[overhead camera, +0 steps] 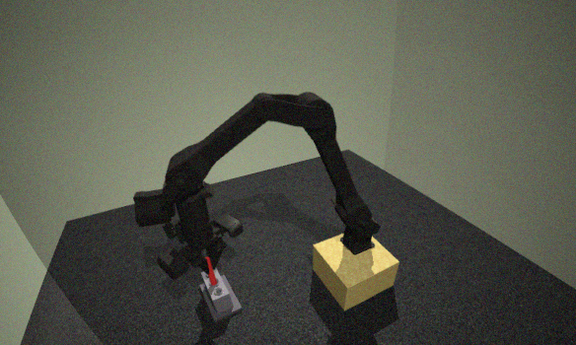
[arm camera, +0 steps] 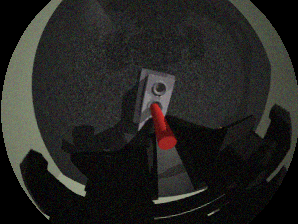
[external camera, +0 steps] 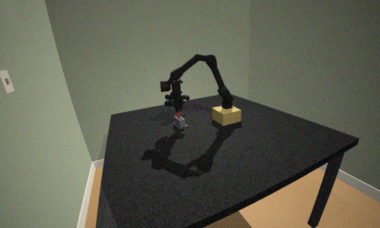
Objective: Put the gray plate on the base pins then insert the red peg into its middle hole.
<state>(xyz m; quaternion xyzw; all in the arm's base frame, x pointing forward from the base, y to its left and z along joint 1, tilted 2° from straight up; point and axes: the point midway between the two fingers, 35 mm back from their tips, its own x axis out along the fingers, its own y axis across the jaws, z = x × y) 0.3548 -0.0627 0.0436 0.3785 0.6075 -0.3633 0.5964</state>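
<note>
Now: gripper tip right at the red peg. The rest, counted from my gripper tip: base (9 cm below); gray plate (5 cm below).
</note>
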